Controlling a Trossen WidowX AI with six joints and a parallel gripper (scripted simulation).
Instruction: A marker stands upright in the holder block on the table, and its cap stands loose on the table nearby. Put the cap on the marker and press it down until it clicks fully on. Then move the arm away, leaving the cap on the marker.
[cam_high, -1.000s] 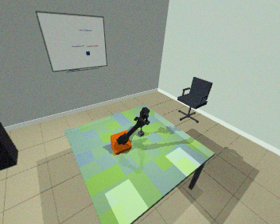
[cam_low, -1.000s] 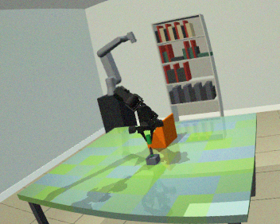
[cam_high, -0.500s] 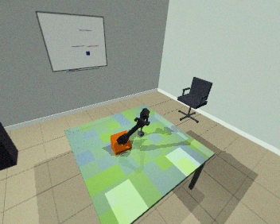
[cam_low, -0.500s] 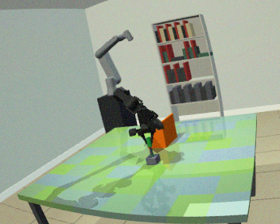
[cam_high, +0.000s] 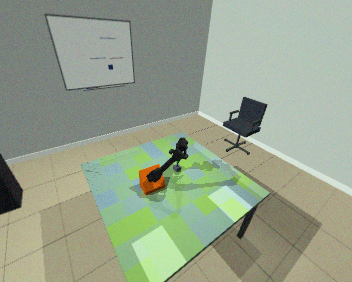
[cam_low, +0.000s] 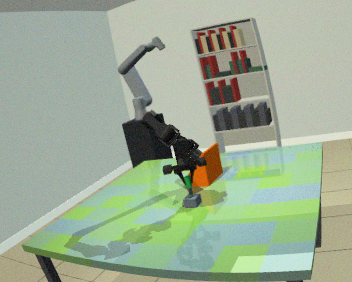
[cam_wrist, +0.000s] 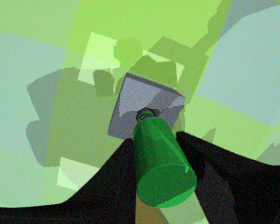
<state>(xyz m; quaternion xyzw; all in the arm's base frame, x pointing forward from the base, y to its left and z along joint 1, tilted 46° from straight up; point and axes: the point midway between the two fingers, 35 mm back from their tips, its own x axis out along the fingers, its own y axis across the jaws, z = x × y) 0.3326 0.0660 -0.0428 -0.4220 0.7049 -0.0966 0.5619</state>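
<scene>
The green marker cap lies 10 mm above my gripper tip. Also, from my gripper tip: holder block: 90 mm below, 10 mm behind.
</scene>
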